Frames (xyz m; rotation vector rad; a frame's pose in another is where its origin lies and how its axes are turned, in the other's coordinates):
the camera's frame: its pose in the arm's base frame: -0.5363 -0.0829 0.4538 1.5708 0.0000 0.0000
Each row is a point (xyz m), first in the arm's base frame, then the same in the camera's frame.
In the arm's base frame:
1: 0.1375 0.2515 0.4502
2: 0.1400 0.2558 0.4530
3: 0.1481 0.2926 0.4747
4: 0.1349 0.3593 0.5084
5: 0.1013 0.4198 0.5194
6: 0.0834 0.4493 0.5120
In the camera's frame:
1: 0.6738 -0.0036 -0.3344
2: 0.6763 -0.0008 -0.3387
3: 0.6844 0.0209 -0.3755
4: 0.6712 0.0546 -0.4422
5: 0.6376 0.0656 -0.5027
6: 0.6197 0.0582 -0.5322

